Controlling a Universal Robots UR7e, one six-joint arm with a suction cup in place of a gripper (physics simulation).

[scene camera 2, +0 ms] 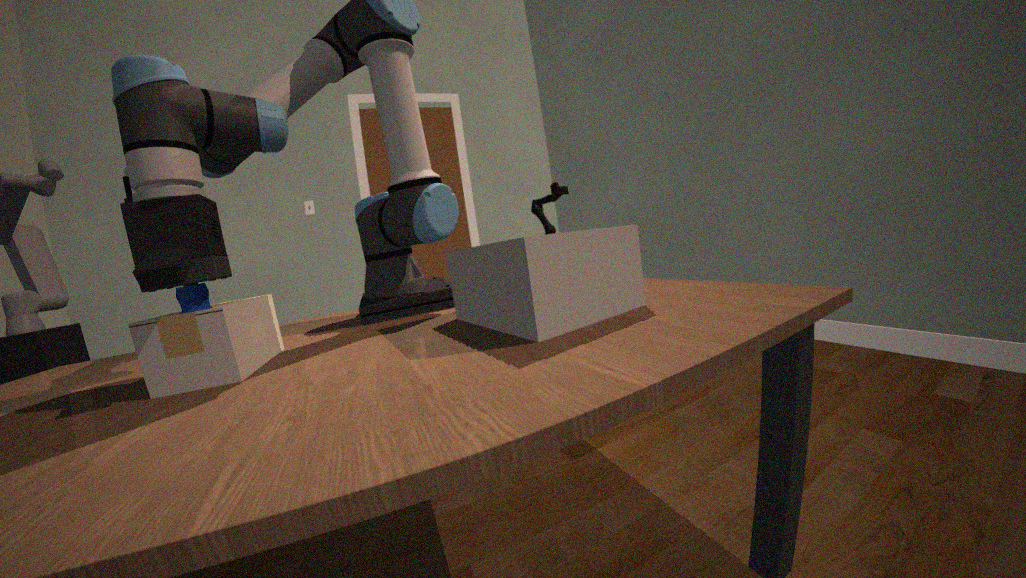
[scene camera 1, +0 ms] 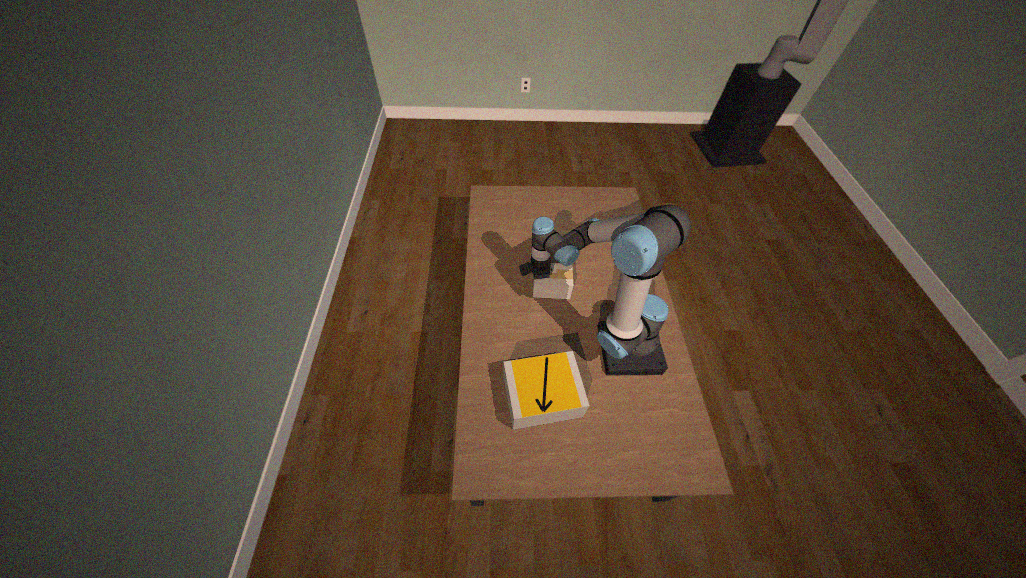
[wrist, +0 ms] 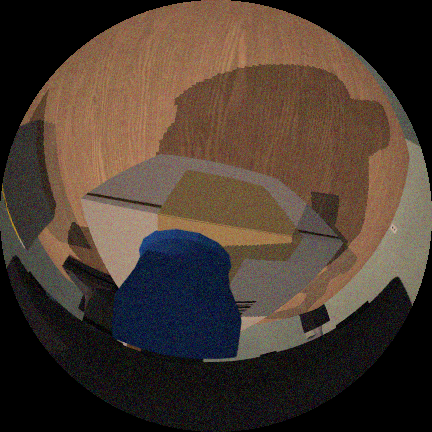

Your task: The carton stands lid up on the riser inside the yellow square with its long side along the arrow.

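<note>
The carton [scene camera 1: 552,289] [scene camera 2: 214,344] [wrist: 120,238] is a pale box with brown tape across its lid. It stands lid up on the wooden table [scene camera 1: 609,445] [scene camera 2: 429,403], behind and apart from the riser. My blue suction cup [scene camera 2: 191,296] [wrist: 181,289] presses down on the lid near one end. In the overhead view the wrist hides it. The grey riser [scene camera 1: 549,418] [scene camera 2: 545,287] stands in front of the arm's base. Its top bears the yellow square [scene camera 1: 562,388] with a black arrow [scene camera 1: 543,384] pointing toward the table's near end. Nothing stands on it.
The arm's base [scene camera 1: 635,356] [scene camera 2: 401,295] is bolted to the table right of the riser. A second arm on a black pedestal [scene camera 1: 746,108] stands on the floor in the far right corner. A door [scene camera 2: 444,157] is in the back wall.
</note>
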